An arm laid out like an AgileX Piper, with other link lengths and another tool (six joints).
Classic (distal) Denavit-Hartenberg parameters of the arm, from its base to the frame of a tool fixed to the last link. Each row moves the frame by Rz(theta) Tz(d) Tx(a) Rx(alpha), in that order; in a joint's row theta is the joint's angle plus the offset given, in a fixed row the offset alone. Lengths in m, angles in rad.
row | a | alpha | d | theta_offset
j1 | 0 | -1.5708 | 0.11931 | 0
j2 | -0.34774 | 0 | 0 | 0.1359
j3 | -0.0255 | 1.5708 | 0 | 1.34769
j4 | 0 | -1.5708 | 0.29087 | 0
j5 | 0 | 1.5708 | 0 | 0
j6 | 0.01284 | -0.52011 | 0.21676 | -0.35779
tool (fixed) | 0 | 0 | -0.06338 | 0
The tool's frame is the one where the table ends.
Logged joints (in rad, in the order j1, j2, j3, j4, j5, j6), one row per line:
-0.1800, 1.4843, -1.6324, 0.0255, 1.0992, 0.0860
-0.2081, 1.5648, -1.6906, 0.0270, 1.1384, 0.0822
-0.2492, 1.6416, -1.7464, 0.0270, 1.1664, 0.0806
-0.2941, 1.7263, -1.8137, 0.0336, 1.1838, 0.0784
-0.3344, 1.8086, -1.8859, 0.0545, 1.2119, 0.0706
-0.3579, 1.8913, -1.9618, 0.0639, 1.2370, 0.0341
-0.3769, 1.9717, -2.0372, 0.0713, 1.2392, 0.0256
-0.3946, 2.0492, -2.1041, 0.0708, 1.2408, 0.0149
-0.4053, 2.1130, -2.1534, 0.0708, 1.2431, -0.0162
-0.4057, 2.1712, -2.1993, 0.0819, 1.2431, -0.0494
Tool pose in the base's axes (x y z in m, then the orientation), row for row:
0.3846, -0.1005, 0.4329, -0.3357, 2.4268, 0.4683
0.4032, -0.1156, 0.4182, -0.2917, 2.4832, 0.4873
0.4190, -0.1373, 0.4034, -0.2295, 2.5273, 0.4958
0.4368, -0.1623, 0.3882, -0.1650, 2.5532, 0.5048
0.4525, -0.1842, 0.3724, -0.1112, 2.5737, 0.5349
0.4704, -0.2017, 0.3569, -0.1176, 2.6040, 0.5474
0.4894, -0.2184, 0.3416, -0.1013, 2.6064, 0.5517
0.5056, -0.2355, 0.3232, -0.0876, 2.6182, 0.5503
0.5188, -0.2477, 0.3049, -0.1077, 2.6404, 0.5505
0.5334, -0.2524, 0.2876, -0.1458, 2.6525, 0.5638
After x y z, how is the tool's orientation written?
As a rotation vector, in radians.
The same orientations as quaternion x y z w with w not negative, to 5 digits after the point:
-0.12760, 0.92243, 0.17800, 0.31804
-0.10949, 0.93211, 0.18292, 0.29278
-0.08535, 0.93991, 0.18439, 0.27439
-0.06103, 0.94439, 0.18672, 0.26372
-0.04089, 0.94650, 0.19671, 0.25251
-0.04290, 0.94986, 0.19967, 0.23677
-0.03693, 0.95011, 0.20111, 0.23553
-0.03185, 0.95180, 0.20005, 0.23029
-0.03893, 0.95435, 0.19897, 0.21934
-0.05248, 0.95467, 0.20292, 0.21135

